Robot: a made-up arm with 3 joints.
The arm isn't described. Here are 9 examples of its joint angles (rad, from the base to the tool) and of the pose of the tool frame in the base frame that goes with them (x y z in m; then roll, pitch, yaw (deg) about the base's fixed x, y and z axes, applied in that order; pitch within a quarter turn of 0, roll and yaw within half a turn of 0).
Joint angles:
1: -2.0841 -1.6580 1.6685
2: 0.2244 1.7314 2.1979
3: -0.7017 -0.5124 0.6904
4: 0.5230 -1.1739 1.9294
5: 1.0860 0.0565 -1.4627
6: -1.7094 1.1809 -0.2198
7: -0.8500 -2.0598 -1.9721
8: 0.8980 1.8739 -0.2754
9: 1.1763 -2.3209 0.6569
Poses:
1: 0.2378 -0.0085 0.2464 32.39 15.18 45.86
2: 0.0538 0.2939 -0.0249 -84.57 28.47 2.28
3: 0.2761 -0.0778 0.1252 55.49 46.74 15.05
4: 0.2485 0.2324 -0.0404 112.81 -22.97 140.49
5: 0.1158 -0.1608 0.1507 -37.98 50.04 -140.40
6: -0.0350 0.1051 -0.1013 144.56 -59.60 -148.15
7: 0.0792 -0.1169 0.1670 -33.86 14.26 165.18
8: 0.0347 -0.1213 0.1720 57.60 -5.69 -0.52
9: -0.1392 0.0578 -0.0497 -114.21 -70.23 119.64
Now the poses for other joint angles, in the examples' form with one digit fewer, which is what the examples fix.
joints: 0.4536 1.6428 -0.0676
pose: 0.006 -0.055 0.191 40.8 -13.4 -4.6
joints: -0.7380 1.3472 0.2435
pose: -0.059 0.109 0.102 19.8 -52.4 -26.8
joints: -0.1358 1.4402 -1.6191
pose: -0.074 -0.037 -0.144 131.7 -7.4 -60.7
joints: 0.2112 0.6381 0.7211
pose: 0.232 0.045 0.189 25.0 39.5 17.3
